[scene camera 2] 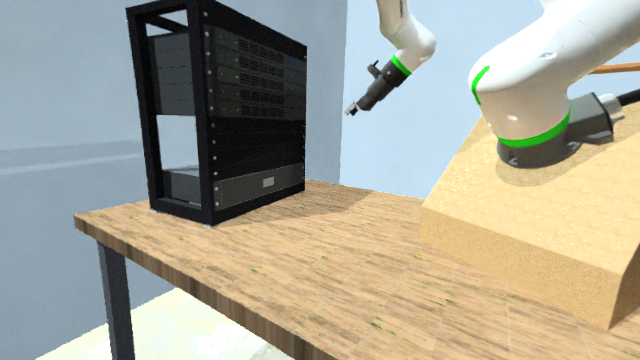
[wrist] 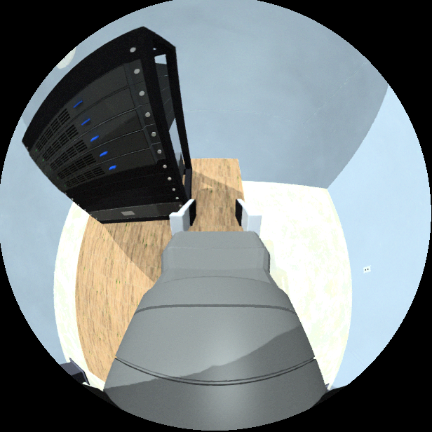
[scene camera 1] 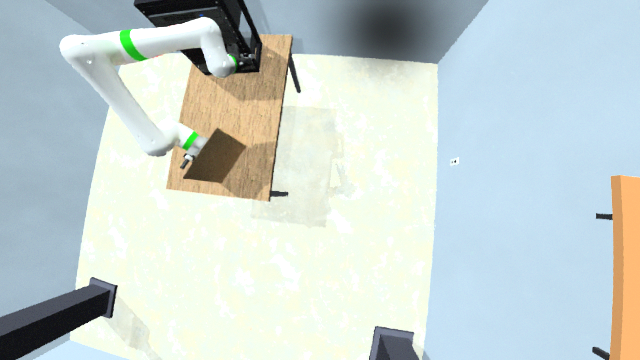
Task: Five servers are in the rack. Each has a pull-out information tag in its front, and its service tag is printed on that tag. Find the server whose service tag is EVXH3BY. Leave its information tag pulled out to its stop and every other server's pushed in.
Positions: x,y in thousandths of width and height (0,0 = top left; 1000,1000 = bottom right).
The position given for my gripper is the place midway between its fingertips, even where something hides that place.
In view: my gripper (wrist: 499,480) and a black rack (scene camera 2: 362,201).
The black rack is seen too in the wrist view (wrist: 302,402).
